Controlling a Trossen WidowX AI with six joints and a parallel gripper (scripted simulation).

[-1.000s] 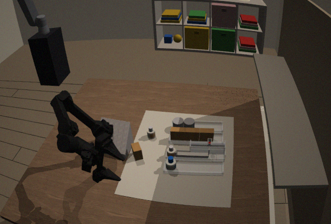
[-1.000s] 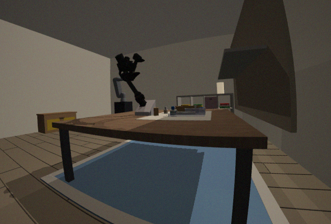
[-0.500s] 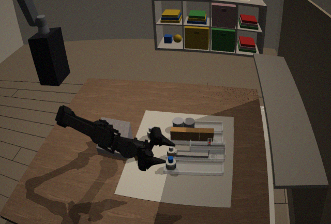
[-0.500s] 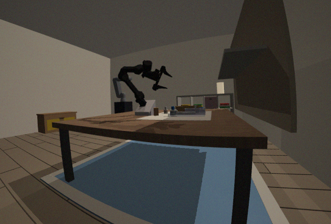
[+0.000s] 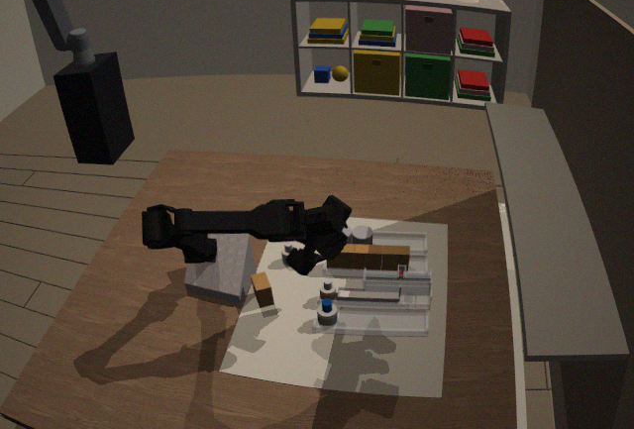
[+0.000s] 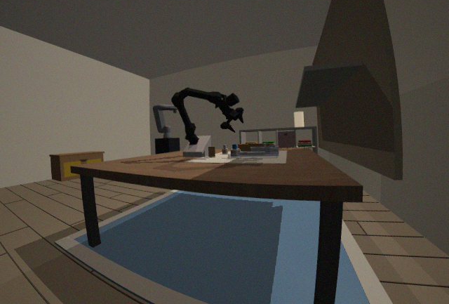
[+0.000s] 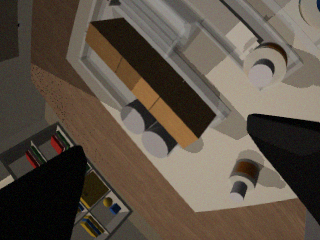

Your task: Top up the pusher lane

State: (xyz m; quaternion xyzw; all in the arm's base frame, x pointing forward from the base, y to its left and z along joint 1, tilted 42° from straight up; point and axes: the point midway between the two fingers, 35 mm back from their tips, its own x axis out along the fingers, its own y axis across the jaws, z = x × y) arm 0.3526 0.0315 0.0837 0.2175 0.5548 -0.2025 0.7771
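Now: the blue-lidded jar 140 mm below my gripper tip, 100 mm to the right of it and 10 mm behind it. Also, from my gripper tip: orange box (190 mm behind, 150 mm below, 40 mm to the right); then clear sprung lane (170 mm below, 130 mm ahead, 10 mm to the left).
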